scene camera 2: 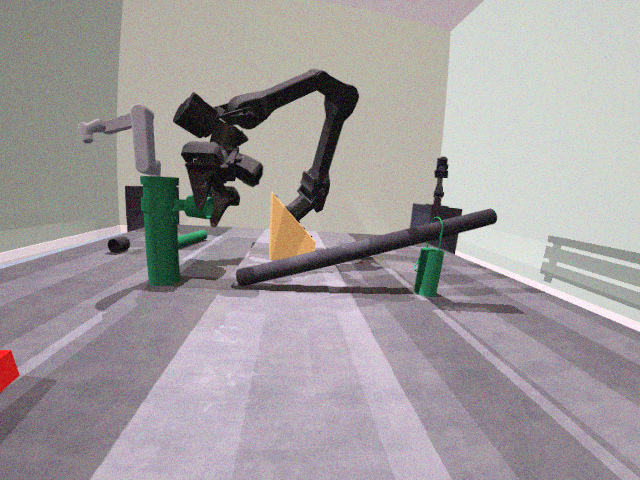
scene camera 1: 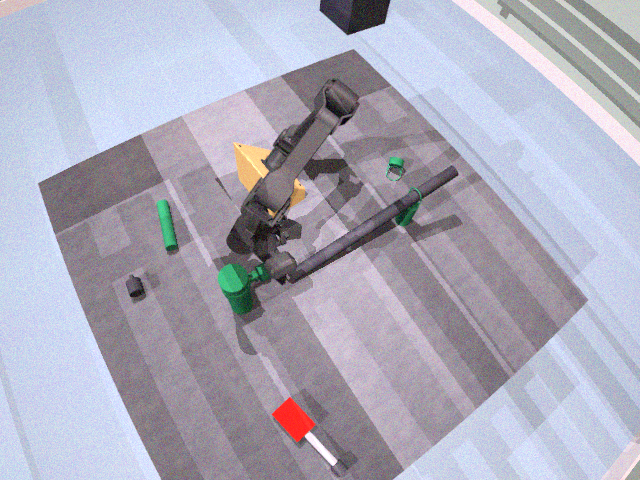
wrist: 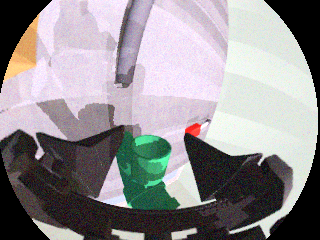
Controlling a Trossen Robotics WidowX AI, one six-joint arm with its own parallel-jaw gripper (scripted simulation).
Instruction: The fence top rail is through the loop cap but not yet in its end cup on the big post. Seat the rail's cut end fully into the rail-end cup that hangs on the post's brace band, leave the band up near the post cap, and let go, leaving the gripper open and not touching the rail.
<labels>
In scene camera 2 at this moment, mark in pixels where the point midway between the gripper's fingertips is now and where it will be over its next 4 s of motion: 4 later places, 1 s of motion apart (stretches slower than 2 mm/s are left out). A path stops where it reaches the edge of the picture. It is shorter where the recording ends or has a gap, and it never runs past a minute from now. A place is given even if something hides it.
My gripper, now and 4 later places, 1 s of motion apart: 207,218; 252,179; 294,166; 303,220; 301,249
</labels>
